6 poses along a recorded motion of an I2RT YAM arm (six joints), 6.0 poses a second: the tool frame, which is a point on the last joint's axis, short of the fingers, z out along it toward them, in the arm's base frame.
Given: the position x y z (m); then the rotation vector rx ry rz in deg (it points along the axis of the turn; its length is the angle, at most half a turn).
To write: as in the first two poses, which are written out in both.
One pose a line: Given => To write
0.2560 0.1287 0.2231 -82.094 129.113 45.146 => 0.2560 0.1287 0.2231 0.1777 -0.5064 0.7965 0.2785
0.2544 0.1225 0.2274 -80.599 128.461 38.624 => 0.2544 0.1225 0.2274 0.2037 -0.5042 0.8037 0.2416
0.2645 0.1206 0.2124 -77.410 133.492 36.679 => 0.2645 0.1206 0.2124 0.1856 -0.4796 0.8270 0.2272
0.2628 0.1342 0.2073 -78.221 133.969 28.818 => 0.2628 0.1342 0.2073 0.1926 -0.4865 0.8331 0.1792
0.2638 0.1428 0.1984 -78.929 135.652 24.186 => 0.2638 0.1428 0.1984 0.1840 -0.4886 0.8397 0.1497
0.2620 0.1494 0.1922 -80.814 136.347 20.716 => 0.2620 0.1494 0.1922 0.1750 -0.4978 0.8398 0.1276
